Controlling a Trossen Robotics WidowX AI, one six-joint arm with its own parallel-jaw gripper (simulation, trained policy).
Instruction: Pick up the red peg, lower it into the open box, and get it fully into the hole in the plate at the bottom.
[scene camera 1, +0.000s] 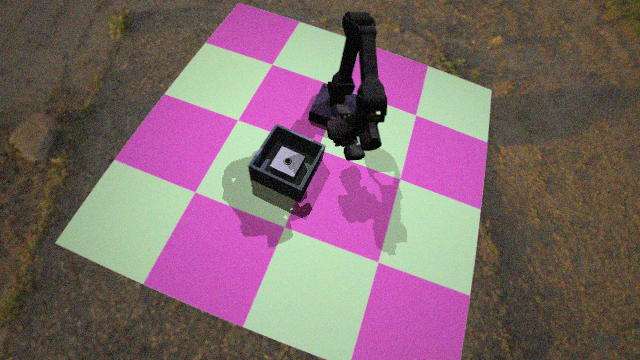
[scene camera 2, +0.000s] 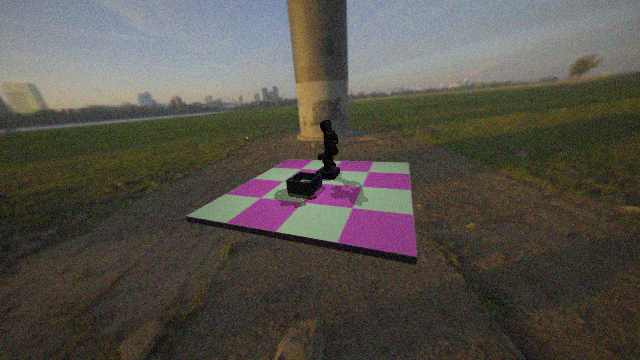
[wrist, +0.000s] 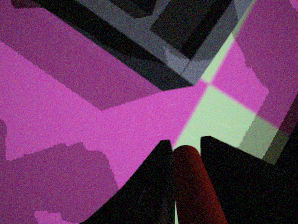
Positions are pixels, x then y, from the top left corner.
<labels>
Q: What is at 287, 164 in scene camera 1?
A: A light grey plate.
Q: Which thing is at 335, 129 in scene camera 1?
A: My gripper.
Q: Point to my gripper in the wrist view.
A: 185, 147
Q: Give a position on a grey box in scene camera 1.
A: At 259, 167
</labels>
